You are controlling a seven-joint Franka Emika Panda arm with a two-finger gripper.
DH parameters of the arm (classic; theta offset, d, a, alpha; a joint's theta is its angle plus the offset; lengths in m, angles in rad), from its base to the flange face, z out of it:
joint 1: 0 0.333 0 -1.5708
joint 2: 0 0 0 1.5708
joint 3: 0 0.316 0.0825 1.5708
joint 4: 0 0 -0.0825 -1.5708
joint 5: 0 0.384 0 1.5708
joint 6: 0 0 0.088 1.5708
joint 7: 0 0.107 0 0
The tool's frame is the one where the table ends.
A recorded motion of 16 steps. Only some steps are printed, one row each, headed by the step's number.
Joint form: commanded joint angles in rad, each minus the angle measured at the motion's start. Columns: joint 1, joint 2, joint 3, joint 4, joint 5, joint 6, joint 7.
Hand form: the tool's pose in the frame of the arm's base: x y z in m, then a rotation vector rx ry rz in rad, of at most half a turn. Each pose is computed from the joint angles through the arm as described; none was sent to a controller.
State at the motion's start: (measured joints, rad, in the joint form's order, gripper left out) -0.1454 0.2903 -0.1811 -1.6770 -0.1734 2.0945 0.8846
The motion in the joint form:
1: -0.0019 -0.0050 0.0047 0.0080 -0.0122 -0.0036 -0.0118
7: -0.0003 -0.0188 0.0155 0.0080 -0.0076 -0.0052 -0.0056
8: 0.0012 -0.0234 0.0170 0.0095 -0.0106 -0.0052 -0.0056
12: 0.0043 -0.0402 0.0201 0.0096 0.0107 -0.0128 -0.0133
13: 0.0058 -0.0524 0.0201 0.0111 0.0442 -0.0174 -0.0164
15: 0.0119 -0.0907 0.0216 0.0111 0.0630 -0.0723 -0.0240
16: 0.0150 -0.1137 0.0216 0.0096 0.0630 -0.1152 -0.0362
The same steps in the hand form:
1: 0.6230 -0.2074 0.4556 2.5179 -1.5520 0.2863
7: 0.6236 -0.1998 0.4640 2.5294 -1.5559 0.3029
8: 0.6238 -0.1981 0.4677 2.5316 -1.5510 0.3126
12: 0.6222 -0.1931 0.4775 2.5526 -1.5602 0.3188
13: 0.6208 -0.1903 0.4853 2.5720 -1.5915 0.3219
15: 0.6113 -0.1834 0.5038 2.5886 -1.6008 0.2899
16: 0.6037 -0.1805 0.5131 2.5957 -1.5861 0.2564

